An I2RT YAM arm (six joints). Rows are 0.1 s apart.
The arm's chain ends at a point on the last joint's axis. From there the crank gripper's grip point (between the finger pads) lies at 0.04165 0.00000 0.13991 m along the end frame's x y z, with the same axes.
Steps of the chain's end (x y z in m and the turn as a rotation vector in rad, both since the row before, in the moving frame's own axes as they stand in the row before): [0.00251, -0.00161, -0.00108, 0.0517, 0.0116, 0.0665]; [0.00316, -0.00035, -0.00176, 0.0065, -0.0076, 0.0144]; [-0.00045, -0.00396, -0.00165, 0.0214, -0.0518, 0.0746]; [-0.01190, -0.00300, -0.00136, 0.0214, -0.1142, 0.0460]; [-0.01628, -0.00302, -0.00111, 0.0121, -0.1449, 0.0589]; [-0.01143, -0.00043, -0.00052, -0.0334, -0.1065, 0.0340]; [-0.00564, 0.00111, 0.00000, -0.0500, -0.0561, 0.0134]
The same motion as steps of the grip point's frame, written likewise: [0.00428, -0.00600, -0.00169, 0.0517, 0.0116, 0.0665]; [0.00210, -0.00067, -0.00145, 0.0065, -0.0076, 0.0144]; [-0.00775, -0.00414, 0.00032, 0.0214, -0.0518, 0.0746]; [-0.02808, -0.00449, 0.00246, 0.0214, -0.1142, 0.0460]; [-0.03693, -0.00290, 0.00344, 0.0121, -0.1449, 0.0589]; [-0.02664, 0.00547, 0.00301, -0.0334, -0.1065, 0.0340]; [-0.01360, 0.00866, 0.00193, -0.0500, -0.0561, 0.0134]
